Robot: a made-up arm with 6 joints. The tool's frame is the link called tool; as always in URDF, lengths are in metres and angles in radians.
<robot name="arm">
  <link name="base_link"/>
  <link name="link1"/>
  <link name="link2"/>
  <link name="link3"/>
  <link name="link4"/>
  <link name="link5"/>
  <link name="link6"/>
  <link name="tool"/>
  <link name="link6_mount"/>
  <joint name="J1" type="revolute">
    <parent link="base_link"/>
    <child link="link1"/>
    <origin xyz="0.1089 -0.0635 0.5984"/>
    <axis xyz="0 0 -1"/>
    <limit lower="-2.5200" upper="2.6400" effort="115" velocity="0.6"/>
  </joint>
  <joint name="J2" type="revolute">
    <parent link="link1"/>
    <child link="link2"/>
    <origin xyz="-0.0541 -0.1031 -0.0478"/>
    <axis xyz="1 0 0"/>
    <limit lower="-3.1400" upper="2.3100" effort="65" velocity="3.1"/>
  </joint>
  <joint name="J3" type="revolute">
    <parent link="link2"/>
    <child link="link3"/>
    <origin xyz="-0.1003 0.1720 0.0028"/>
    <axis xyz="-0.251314 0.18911 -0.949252"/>
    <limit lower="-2.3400" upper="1.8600" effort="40" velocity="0.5"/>
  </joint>
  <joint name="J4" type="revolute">
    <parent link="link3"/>
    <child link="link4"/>
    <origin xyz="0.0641 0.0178 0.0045"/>
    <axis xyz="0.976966 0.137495 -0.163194"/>
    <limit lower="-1.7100" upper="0.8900" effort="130" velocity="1.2"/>
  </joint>
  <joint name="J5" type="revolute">
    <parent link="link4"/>
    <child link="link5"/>
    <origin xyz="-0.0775 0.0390 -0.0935"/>
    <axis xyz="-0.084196 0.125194 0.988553"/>
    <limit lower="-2.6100" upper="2.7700" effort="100" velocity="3"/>
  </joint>
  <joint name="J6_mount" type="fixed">
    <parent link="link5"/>
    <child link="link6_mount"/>
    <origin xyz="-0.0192 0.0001 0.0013"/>
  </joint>
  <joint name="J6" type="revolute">
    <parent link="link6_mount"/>
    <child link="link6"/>
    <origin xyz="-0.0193 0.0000 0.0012"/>
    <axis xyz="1 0 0"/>
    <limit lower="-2.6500" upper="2.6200" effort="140" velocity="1.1"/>
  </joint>
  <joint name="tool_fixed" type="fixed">
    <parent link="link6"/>
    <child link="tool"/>
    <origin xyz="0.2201 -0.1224 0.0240" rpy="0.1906 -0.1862 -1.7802"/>
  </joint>
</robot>
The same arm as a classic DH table. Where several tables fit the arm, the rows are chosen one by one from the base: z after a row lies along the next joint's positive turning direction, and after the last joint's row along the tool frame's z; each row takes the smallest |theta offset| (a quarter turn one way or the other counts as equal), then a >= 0, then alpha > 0; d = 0 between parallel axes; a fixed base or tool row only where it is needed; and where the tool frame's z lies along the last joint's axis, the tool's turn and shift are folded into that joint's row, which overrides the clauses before.
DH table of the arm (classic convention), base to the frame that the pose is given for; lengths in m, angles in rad. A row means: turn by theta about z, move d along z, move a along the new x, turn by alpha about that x. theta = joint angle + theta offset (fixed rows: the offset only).
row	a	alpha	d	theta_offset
base (fixed)	0.1261	3.1416	0	-0.5279
J1	0.1031	1.5708	-0.5506	1.0429
J2	-0.1692	-1.8248	-0.1464	0.1966
J3	-0.0119	1.6354	0.019	-0.1034
J4	-0.0634	1.7991	-0.0139	-0.3644
J5	0.0002	-1.6551	-0.096	-0.1618
J6	0.1247	1.7189	0.1813	-0.0954
tool (fixed)	0	0	-0.0035	-0.208
Joint limits (rad, base to tool): -2.52..2.64 -3.14..2.31 -2.34..1.86 -1.71..0.89 -2.61..2.77 -2.65..2.62

